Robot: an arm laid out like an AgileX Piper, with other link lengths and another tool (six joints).
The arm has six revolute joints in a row. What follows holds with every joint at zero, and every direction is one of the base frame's.
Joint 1 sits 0.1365 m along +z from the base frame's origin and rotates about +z.
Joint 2 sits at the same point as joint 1 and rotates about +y.
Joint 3 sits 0.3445 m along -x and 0.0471 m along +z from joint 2 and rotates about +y.
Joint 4 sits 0.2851 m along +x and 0.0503 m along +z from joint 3 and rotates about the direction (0.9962, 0, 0.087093).
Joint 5 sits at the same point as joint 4 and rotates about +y.
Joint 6 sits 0.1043 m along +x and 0.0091 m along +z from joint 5 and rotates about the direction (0.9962, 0, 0.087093).
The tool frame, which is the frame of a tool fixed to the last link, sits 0.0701 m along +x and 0.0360 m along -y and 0.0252 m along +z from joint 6; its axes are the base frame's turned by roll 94.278, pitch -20.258 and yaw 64.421 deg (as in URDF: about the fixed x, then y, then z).
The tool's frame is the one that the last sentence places.
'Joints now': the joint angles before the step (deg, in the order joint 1, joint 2, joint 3, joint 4, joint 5, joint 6). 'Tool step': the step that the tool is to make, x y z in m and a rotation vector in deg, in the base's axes. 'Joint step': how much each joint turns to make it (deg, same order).
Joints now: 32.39, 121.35, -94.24, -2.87, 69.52, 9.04
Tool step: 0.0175, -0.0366, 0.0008, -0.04, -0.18, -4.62
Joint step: -4.54, -0.01, -0.12, -0.13, 0.00, 0.13
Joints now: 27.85, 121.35, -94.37, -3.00, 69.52, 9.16
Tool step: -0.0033, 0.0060, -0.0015, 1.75, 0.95, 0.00
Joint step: 0.09, -0.01, 0.01, 2.13, 0.00, -0.71
